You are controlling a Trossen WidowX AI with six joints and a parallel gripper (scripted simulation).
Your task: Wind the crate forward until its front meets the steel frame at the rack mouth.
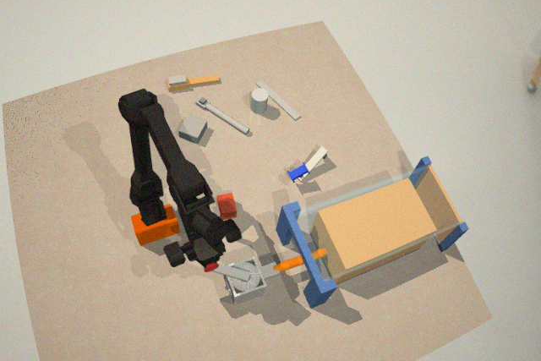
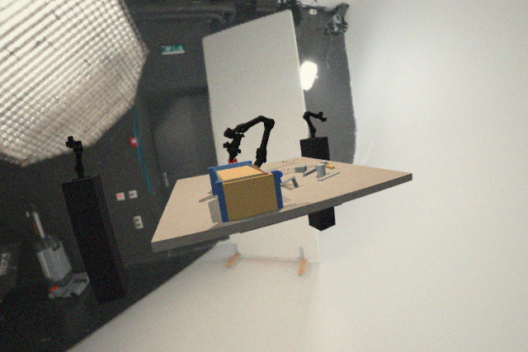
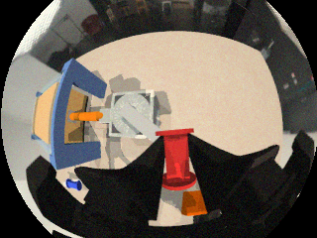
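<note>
The red-knobbed winch handle is 3 cm ahead of my gripper tip, 1 cm to the right of it and 4 cm below it. From my gripper tip the other things lie so: hand winch: 6 cm ahead, 6 cm to the right, 11 cm below; then blue steel frame: 23 cm ahead, 7 cm to the right, 4 cm below; then red knob: 2 cm to the left, 1 cm below.
</note>
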